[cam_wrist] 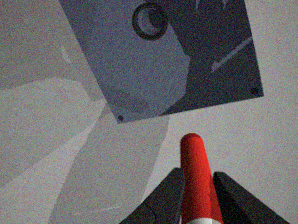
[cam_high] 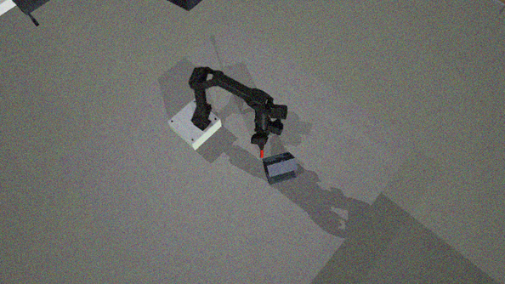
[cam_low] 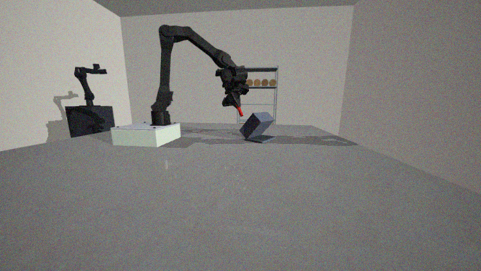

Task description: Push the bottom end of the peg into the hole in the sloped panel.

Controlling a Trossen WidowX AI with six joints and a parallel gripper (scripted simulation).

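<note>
Right now the grey-blue sloped panel is 90 mm ahead of my gripper tip, 80 mm below it and 20 mm to the left of it. From my gripper tip the other things lie so: round red peg 10 mm to the left, 10 mm behind, 10 mm above.
</note>
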